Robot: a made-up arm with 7 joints.
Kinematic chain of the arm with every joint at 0, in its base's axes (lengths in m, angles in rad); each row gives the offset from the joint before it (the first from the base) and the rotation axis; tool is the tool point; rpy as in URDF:
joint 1: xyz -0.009 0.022 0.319 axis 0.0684 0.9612 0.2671
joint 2: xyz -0.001 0.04 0 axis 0.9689 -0.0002 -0.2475
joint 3: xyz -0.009 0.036 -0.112 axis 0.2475 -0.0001 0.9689
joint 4: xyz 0.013 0.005 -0.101 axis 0.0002 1 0
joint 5: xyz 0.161 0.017 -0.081 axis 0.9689 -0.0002 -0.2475
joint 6: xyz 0.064 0.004 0.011 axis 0.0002 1 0
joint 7: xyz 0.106 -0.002 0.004 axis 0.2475 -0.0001 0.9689
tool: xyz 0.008 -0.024 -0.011 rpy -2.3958 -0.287 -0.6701
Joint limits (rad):
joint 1: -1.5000..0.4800
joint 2: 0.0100..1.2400
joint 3: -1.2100..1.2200
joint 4: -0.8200..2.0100
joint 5: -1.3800..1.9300
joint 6: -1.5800..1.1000
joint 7: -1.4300..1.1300
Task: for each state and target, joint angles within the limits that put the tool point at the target. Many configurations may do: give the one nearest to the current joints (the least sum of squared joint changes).
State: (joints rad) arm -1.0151 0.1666 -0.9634 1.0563 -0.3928 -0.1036 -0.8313
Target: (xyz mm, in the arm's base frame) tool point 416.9 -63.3 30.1
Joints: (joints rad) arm -0.9759 0.1736 -0.9667 1.1025 -0.3928 -0.0801 -0.8200
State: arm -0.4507 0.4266 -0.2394 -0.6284 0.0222 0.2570 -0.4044
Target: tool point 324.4 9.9 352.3
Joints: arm -0.4404 0.4318 -0.1716 -0.6388 0.0167 0.2541 -0.4084
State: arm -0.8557 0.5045 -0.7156 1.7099 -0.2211 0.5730 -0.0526
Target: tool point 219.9 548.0 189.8
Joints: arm -0.9086 1.1148 -0.7676 1.6897 -0.2125 0.4410 0.0787
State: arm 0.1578 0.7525 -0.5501 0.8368 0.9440 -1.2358 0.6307
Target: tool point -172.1 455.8 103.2
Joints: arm 0.3611 1.2400 -0.6292 1.3703 1.1527 -1.1745 0.5740
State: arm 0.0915 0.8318 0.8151 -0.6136 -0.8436 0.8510 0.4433
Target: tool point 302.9 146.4 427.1
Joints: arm -0.0167 1.0943 0.6273 -0.8200 -0.9271 0.7776 0.4048
